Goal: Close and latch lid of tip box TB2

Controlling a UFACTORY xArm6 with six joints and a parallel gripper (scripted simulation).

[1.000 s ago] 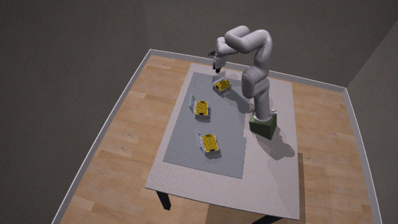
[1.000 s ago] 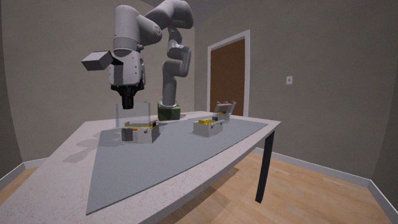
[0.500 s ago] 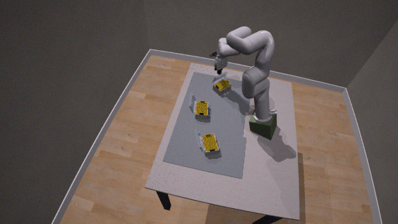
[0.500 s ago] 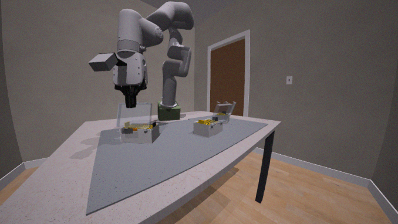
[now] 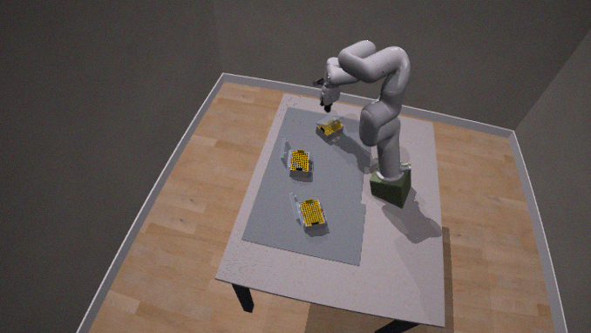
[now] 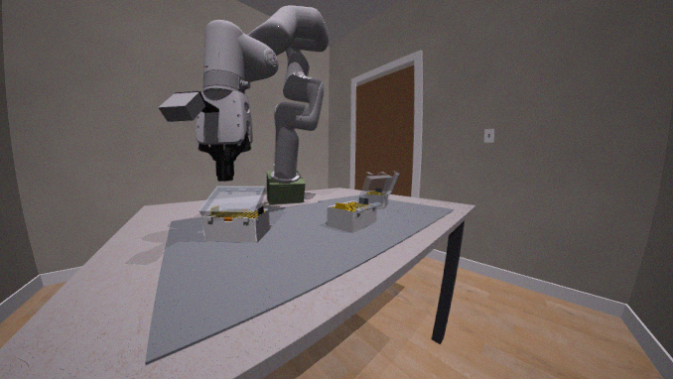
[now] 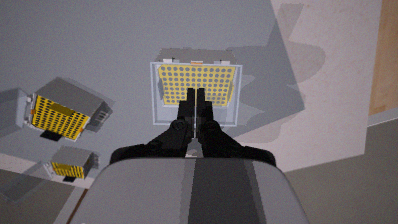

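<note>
My gripper is now 2 cm past the lid, 2 cm to the right of it and 7 cm above it. Also, from my hand: tip box 3 cm behind, 3 cm to the left, 10 cm below; bench tape 7 cm behind, 7 cm to the left, 15 cm below.
</note>
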